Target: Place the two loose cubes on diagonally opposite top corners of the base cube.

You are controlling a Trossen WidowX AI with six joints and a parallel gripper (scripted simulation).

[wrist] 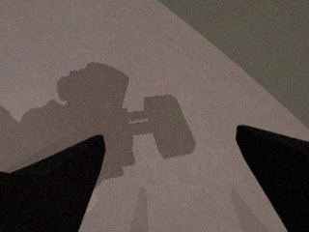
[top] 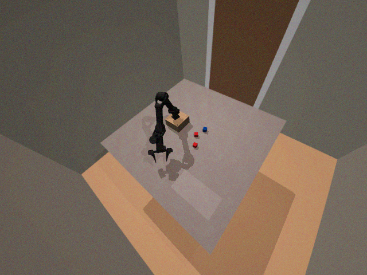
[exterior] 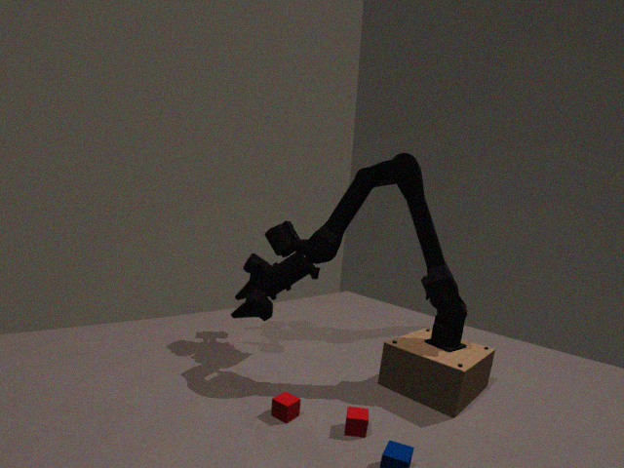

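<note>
The blue cube lies 510 mm to the left of my gripper tip, 70 mm below it and 40 mm behind it.
</note>
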